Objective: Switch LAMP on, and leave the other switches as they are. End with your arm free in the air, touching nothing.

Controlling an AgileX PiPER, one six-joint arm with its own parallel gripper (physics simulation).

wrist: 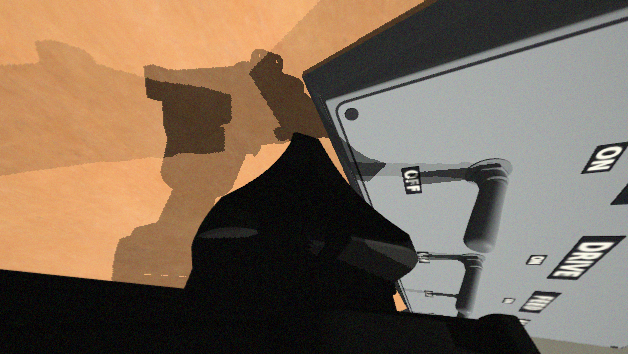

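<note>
A grey switch panel [480,110] with a dark border fills the right side, seen at a steep slant. Its nearest switch has a dark round lever [486,212], between an OFF label [411,180] and an ON label [604,158]. The dark name label beside it is cut off at the right edge, so no word LAMP can be read. A second lever [469,287] stands farther along, near the DRIVE label [586,257]. My gripper [301,151] is a black shape with its fingertips together, shut and holding nothing visible. It is left of the nearest lever, apart from it in the picture.
A FEED label [539,302] and more small labels lie farther along the panel, partly hidden by my gripper's body. The orange-brown table [75,200] lies left of the panel, with the arm's shadows across it. A shadow also falls across the panel near OFF.
</note>
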